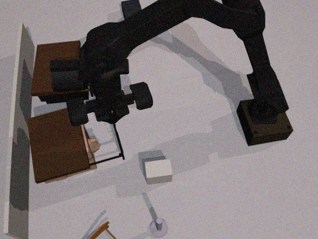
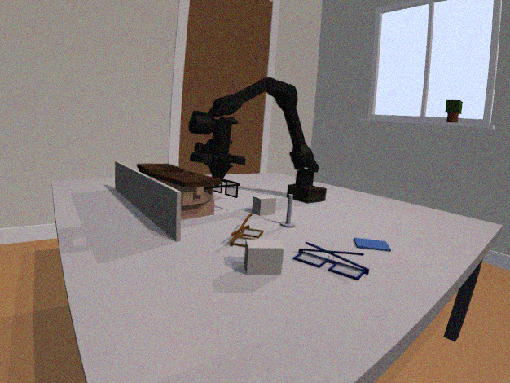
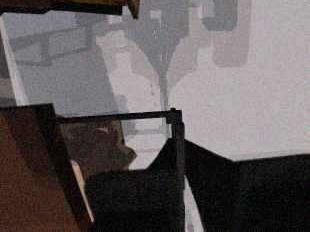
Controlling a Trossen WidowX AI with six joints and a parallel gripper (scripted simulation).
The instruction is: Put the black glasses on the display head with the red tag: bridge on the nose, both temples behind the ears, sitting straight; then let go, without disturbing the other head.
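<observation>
Now: the peach head 10 cm ahead of my gripper tip, 6 cm to the left of it and 1 cm below it. Also, from my gripper tip: wall panel: 24 cm ahead, 3 cm to the right, 1 cm below; dark head: 16 cm to the right, 12 cm ahead, 1 cm below; post stand: 25 cm to the left, 10 cm behind, 4 cm below.
</observation>
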